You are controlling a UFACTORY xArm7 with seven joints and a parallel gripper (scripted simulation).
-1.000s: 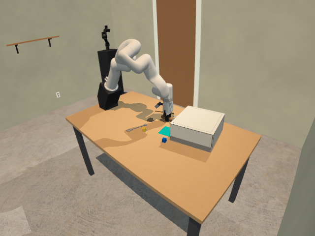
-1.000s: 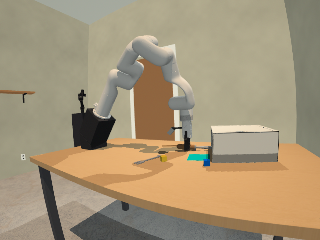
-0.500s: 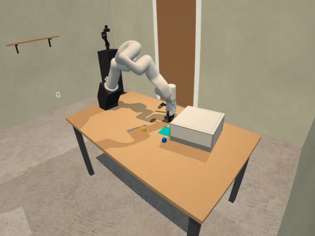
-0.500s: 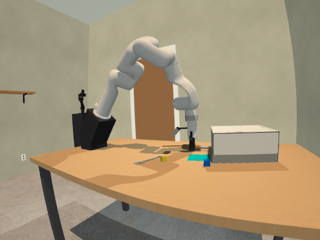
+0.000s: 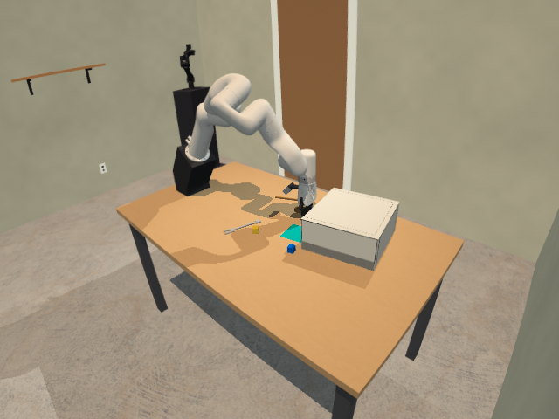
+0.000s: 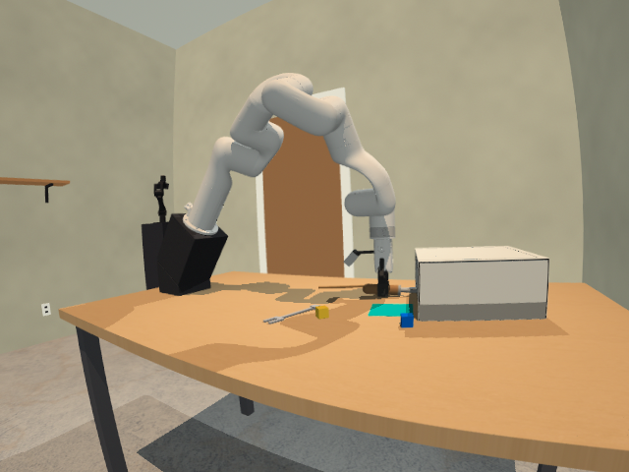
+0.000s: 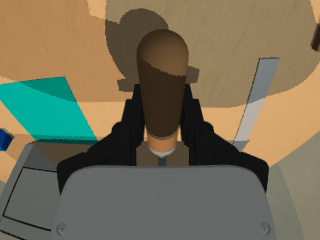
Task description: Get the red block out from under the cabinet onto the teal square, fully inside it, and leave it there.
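My hand is 40 mm short of the teal square, 140 mm to the left of it and 20 mm above it. The rest, counted from my hand: red block: 220 mm ahead, 100 mm to the right, 10 mm below; grey rod: 30 mm ahead, 100 mm to the left, 20 mm below; thin wooden stick: 150 mm behind, 110 mm to the left, 20 mm below.
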